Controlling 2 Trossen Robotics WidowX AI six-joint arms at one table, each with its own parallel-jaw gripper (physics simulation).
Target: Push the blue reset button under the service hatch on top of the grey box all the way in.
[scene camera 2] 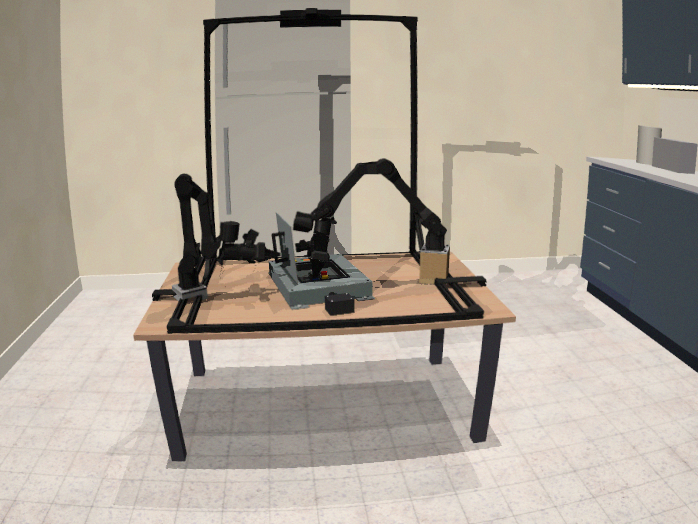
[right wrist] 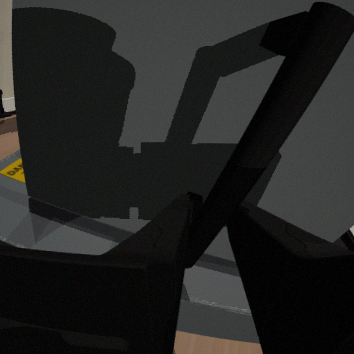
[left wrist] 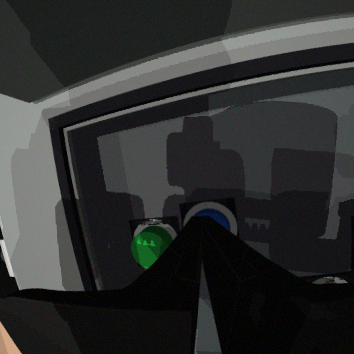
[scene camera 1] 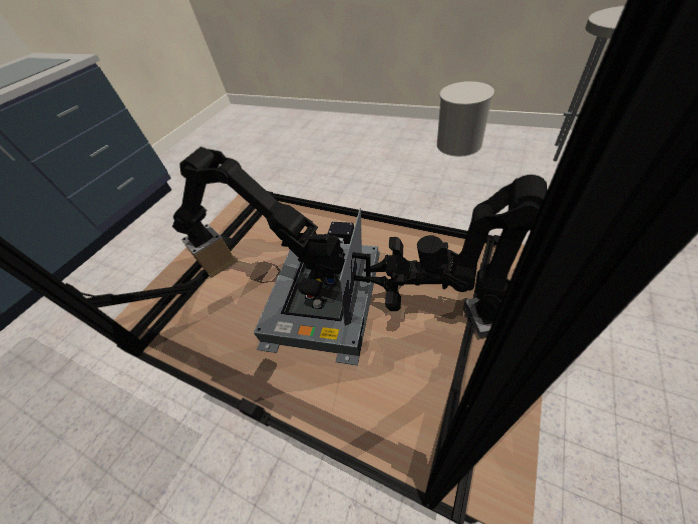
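Note:
The grey box has its hatch standing upright over the recess. The blue button sits in a pale ring inside the recess, beside a green button. My left gripper is shut and empty, pointing down into the recess. Its tips cover the lower part of the blue button in the left wrist view; contact and button depth cannot be told. My right gripper is shut on the hatch's black handle.
A pale grey knob is near the recess's front in scene camera 1. A red button shows in scene camera 2. A small black box stands beside the grey box. Black frame bars edge the table.

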